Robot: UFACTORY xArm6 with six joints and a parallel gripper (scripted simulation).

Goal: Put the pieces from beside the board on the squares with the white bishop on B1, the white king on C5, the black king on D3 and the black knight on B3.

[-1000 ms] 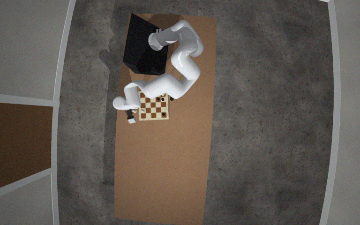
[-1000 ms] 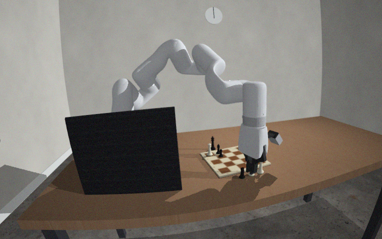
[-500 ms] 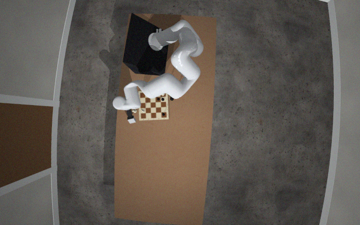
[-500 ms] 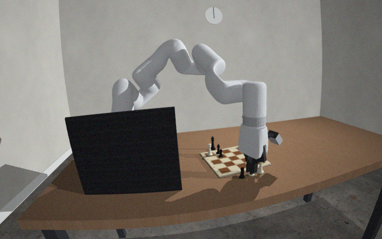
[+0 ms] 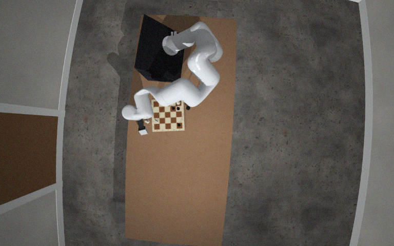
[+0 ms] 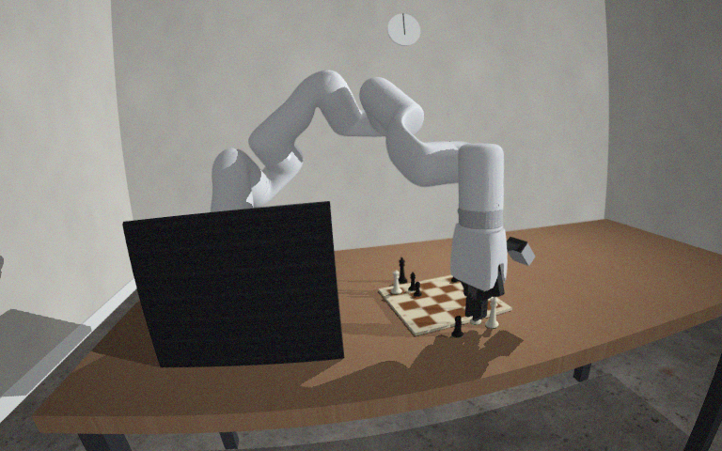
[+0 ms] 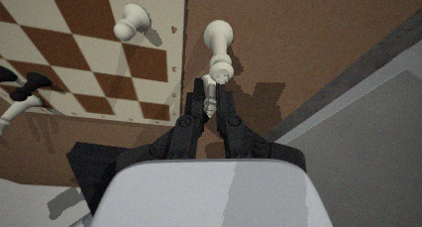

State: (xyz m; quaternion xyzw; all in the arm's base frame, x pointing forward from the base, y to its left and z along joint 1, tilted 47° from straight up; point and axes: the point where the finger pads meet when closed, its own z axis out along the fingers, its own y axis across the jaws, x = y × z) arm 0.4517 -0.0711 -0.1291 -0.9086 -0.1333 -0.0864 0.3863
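My gripper is now 40 mm short of the white king and 20 mm above it. Round my hand: chessboard: 10 mm behind, 140 mm to the left, 50 mm below; then black king: 60 mm behind, 270 mm to the left, 20 mm below; then white pawn: 40 mm ahead, 70 mm to the left, 30 mm below.
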